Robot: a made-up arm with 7 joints. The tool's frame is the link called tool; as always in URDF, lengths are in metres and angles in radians. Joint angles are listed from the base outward. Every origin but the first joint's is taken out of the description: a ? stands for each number. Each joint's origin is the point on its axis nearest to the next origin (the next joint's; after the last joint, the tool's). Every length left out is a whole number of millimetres.
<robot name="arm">
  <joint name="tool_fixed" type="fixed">
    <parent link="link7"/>
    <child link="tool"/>
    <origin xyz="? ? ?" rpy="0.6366 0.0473 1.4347"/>
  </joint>
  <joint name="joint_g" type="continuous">
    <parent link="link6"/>
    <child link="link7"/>
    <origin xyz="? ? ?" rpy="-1.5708 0 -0.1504"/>
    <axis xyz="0 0 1"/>
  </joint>
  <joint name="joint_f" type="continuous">
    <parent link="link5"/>
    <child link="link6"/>
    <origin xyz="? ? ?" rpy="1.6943 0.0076 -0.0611"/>
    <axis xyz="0 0 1"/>
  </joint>
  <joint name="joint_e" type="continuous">
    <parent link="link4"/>
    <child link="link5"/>
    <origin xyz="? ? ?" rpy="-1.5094 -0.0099 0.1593"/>
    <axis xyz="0 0 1"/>
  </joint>
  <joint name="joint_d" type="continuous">
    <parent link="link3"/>
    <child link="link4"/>
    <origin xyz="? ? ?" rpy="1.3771 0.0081 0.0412"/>
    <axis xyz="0 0 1"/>
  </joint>
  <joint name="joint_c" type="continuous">
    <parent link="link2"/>
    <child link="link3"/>
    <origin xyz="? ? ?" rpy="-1.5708 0 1.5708"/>
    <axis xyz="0 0 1"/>
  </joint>
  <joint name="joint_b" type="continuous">
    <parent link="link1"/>
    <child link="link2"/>
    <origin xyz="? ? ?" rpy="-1.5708 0 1.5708"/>
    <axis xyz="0 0 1"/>
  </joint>
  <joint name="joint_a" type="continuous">
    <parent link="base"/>
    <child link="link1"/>
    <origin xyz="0.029 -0.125 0.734" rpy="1.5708 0 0"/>
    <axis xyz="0 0 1"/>
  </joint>
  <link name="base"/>
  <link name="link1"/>
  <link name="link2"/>
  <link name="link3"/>
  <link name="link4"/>
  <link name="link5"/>
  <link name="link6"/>
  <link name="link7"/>
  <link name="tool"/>
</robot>
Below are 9 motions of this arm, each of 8 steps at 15 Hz.
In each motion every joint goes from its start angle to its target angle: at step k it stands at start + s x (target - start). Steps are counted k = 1, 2, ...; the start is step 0. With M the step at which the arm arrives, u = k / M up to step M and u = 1 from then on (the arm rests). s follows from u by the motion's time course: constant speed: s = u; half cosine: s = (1 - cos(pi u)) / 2; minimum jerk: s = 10 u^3 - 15 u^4 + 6 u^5.
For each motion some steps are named. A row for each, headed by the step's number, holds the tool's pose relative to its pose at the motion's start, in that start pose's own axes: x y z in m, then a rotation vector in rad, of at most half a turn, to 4 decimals.
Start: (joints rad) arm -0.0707 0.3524 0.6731 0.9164 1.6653 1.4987 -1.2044
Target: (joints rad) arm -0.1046 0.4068 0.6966 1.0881 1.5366 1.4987 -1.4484
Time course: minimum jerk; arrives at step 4
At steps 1, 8:
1: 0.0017 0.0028 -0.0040 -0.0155 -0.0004 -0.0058
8: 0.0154 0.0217 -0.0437 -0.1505 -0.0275 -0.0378

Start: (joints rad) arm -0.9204 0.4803 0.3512 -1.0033 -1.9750 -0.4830 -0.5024
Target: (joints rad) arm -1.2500 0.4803 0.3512 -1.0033 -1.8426 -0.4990 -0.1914
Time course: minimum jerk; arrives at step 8
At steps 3, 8:
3: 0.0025 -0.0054 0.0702 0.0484 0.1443 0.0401
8: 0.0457 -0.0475 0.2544 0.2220 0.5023 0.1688

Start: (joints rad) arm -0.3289 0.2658 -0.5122 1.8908 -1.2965 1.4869 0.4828
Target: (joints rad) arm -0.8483 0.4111 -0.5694 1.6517 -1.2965 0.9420 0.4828
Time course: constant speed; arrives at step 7
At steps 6, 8:
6: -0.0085 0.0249 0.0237 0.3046 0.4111 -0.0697
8: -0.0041 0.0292 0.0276 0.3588 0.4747 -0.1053

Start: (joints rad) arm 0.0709 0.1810 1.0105 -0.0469 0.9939 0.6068 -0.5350
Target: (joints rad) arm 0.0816 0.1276 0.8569 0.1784 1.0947 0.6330 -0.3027
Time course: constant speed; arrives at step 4
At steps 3, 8:
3: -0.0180 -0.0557 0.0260 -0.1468 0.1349 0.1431
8: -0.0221 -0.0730 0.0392 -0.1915 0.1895 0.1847

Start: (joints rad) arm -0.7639 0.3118 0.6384 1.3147 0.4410 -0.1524 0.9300
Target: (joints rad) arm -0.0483 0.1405 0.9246 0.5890 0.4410 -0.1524 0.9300
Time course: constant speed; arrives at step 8
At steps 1, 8:
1: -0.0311 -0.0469 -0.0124 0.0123 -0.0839 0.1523
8: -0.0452 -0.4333 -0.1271 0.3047 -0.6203 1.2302

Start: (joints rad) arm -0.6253 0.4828 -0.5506 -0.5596 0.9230 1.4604 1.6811
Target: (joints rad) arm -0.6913 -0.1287 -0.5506 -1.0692 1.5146 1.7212 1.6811
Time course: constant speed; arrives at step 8
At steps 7, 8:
7: 0.1737 -0.0490 -0.2686 -0.3450 -0.7733 -0.2886
8: 0.2145 -0.0515 -0.2865 -0.3670 -0.8788 -0.3713

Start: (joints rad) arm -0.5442 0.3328 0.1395 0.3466 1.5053 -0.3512 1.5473
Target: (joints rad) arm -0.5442 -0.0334 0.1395 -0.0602 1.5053 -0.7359 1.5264
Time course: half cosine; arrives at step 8
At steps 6, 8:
6: -0.0034 -0.0523 -0.1215 -0.4702 -0.1141 0.5420
8: -0.0008 -0.0663 -0.1351 -0.5374 -0.1169 0.6482

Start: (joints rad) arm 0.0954 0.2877 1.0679 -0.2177 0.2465 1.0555 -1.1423
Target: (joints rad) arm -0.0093 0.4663 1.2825 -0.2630 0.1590 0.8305 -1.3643
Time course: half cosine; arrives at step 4
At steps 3, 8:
3: -0.0648 0.0544 0.0144 -0.0307 0.0572 -0.1087
8: -0.0754 0.0621 0.0153 -0.0430 0.0675 -0.1295

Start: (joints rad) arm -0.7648 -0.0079 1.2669 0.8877 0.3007 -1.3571 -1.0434
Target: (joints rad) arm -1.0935 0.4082 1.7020 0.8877 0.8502 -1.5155 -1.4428
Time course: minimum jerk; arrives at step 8
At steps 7, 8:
7: 0.0418 -0.2343 -0.3106 -1.0537 -0.2423 -0.5315
8: 0.0432 -0.2394 -0.3139 -1.0708 -0.2489 -0.5411

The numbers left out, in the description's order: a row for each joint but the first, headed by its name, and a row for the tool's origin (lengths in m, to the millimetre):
tool: -0.195 -0.201 0
joint_g: -0.052 -0.058 0
joint_f: 0.023 -0.008 0
joint_e: -0.02 0.18 0
joint_d: -0.126 0.099 0
joint_c: -0.089 -0.043 0
joint_b: 0.033 -0.255 0

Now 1 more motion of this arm.
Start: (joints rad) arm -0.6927 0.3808 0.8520 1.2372 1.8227 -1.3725 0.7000
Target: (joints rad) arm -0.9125 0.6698 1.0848 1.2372 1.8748 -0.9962 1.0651
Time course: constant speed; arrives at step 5
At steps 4, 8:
4: 0.1075 -0.0185 0.0877 -0.0547 0.2991 -0.1481
8: 0.1310 -0.0236 0.1204 -0.0375 0.3906 -0.1733

